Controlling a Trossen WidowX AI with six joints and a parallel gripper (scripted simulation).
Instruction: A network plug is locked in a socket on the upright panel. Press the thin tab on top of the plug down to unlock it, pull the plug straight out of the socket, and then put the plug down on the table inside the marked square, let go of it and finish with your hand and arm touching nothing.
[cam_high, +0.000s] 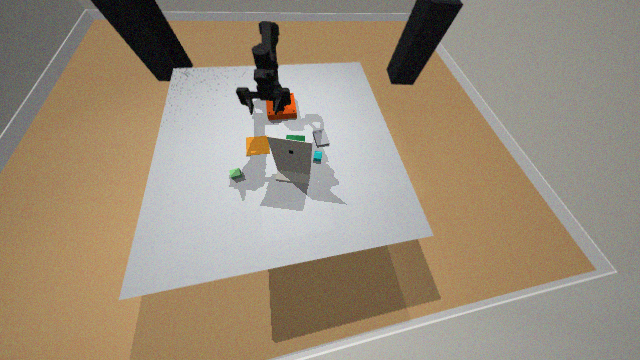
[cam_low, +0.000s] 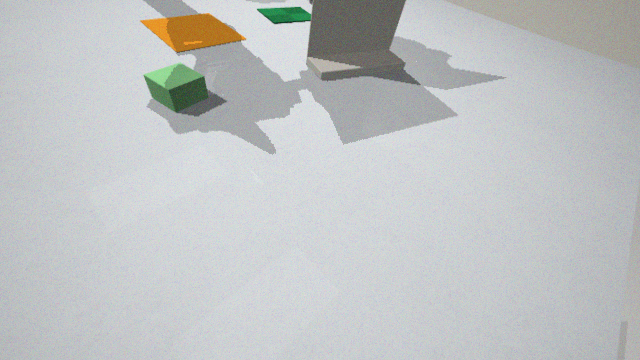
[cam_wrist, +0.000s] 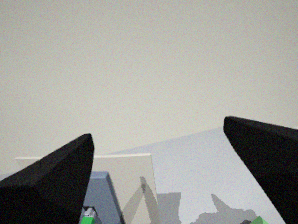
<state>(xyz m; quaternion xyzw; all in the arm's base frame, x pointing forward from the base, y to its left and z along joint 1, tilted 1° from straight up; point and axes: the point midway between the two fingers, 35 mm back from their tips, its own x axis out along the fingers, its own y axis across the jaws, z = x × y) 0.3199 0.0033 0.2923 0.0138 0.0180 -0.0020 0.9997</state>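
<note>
The green plug is 6 cm ahead of my gripper tip, 9 cm to the left of it and 13 cm below it. Also, from my gripper tip: orange square: 11 cm behind, 11 cm to the right, 34 cm below; then dark green patch: 14 cm behind, 10 cm to the left, 34 cm below; then grey panel: 8 cm ahead, 9 cm to the left, 21 cm below.
</note>
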